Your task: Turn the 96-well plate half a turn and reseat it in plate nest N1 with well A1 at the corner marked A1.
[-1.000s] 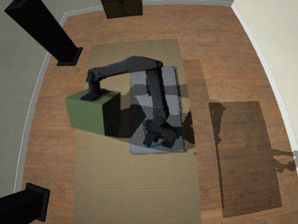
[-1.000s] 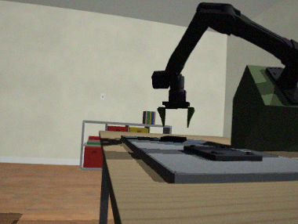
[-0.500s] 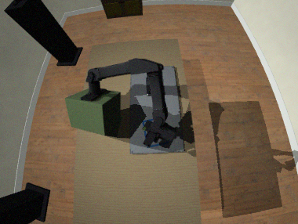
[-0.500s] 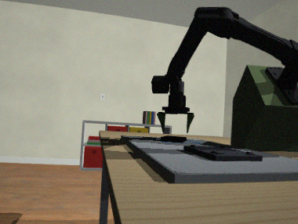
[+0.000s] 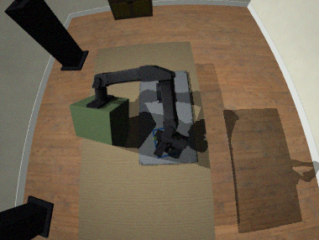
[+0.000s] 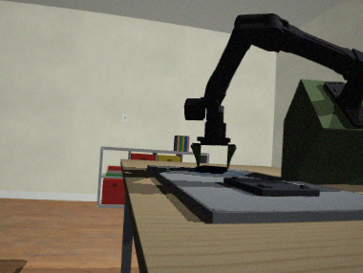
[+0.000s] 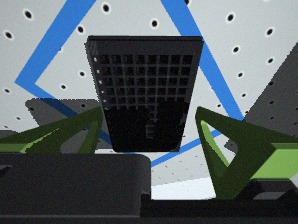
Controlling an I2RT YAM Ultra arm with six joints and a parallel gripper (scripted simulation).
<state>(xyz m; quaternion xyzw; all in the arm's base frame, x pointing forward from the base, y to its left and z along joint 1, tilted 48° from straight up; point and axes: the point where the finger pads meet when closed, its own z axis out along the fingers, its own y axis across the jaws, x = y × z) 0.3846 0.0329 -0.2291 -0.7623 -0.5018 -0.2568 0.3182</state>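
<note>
Right now the black 96-well plate is 10 mm below my hand. From my hand the other things lie so: plate nest N1 (360 mm to the left, 40 mm behind, 10 mm below).
</note>
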